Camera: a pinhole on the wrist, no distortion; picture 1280 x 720 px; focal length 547.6 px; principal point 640.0 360.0 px. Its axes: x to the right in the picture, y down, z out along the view. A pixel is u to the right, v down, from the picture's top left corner.
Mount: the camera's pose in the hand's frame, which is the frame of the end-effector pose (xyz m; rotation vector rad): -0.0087 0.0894 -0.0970 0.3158 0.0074 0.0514
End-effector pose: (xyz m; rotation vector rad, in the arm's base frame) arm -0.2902 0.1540 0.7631 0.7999 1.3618 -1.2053
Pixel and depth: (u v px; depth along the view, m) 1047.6 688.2 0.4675
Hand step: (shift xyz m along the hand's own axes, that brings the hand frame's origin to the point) 0.3321 0.2283 0.4347
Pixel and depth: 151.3 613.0 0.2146
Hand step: -0.2016 0.1070 0.1376
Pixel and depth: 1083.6 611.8 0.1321
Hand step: 0.0972 0.1116 0.0475
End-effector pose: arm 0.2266 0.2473 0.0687 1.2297 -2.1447 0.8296
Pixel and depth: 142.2 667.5 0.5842
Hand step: -0.5463 0.1921 0.5598
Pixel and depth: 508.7 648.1 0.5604
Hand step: -0.1489 0.1885 0.5272
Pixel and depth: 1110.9 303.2 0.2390
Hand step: 0.2014 0.0023 0.1226
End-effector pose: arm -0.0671 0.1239 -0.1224 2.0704 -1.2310 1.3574
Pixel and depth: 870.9 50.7 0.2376
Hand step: 0.1016 -0.1065 0.0872
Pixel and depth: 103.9 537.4 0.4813
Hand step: -0.4796 0.0637 0.4086
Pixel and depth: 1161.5 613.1 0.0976
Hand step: 0.0834 0.1067 0.0099
